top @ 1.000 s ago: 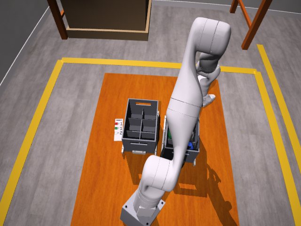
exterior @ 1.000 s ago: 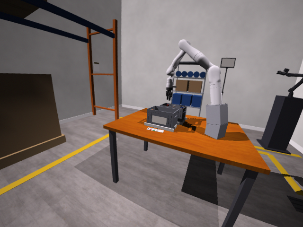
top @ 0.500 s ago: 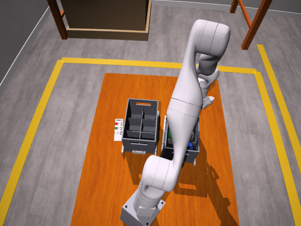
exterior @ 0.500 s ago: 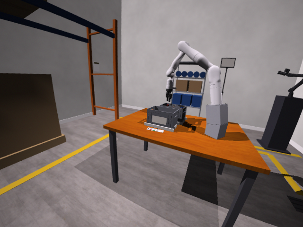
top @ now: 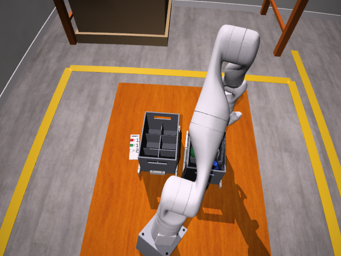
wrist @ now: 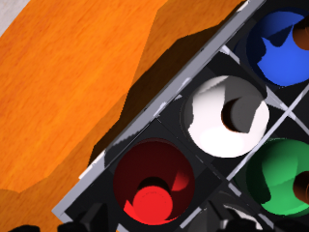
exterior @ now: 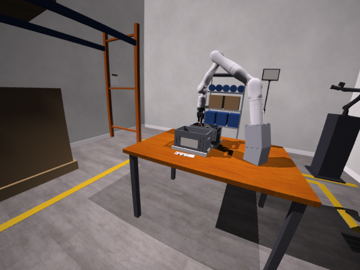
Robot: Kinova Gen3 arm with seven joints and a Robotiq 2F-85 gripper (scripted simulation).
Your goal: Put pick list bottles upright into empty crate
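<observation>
Right now my hand is 12 cm above the red bottle. From my hand the other things lie so: pick list (44 cm to the left, 20 cm below, 2 cm behind); blue bottle (18 cm behind, 12 cm below, 2 cm to the left); green bottle (12 cm below, 10 cm to the left, 8 cm behind).
</observation>
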